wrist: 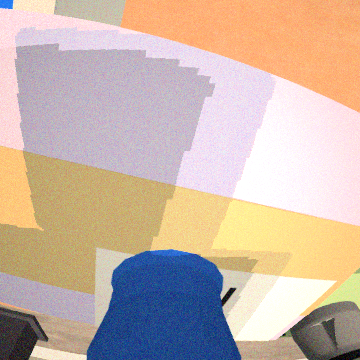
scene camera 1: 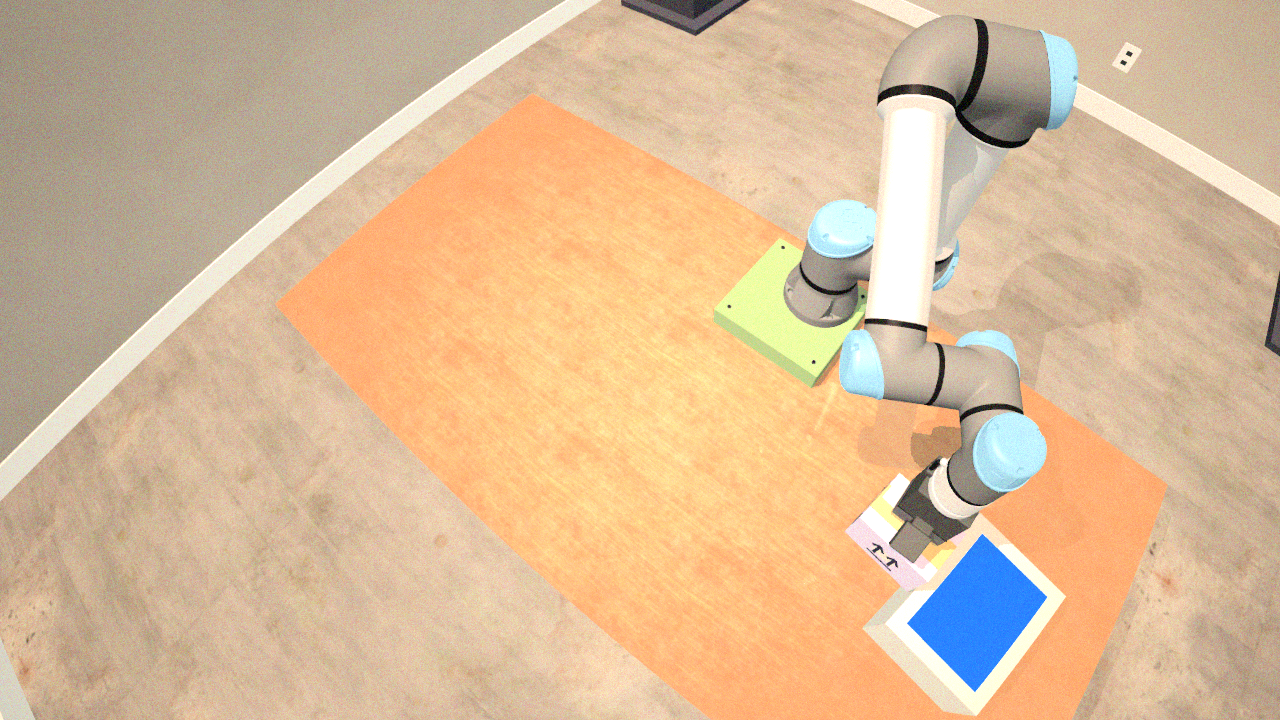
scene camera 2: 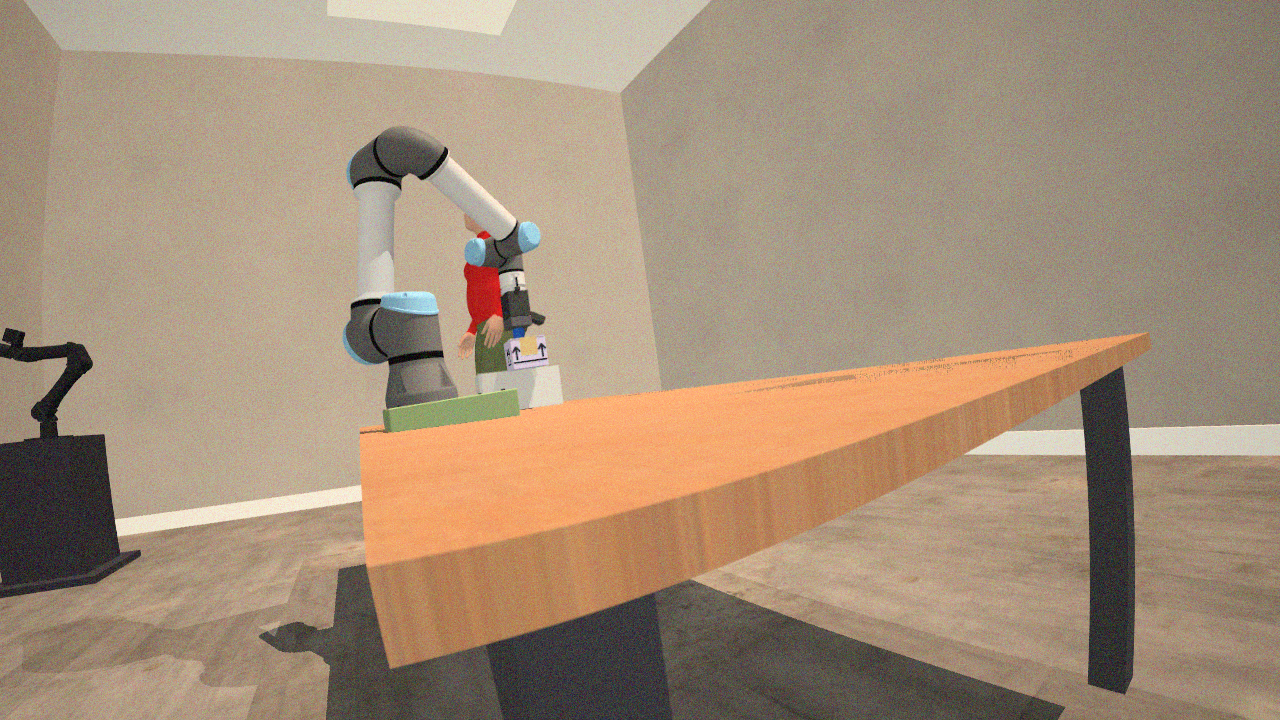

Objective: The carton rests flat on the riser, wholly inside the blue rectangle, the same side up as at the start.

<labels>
carton: wrist 125, 141; scene camera 1 872, 530; scene camera 2 522, 353
</labels>
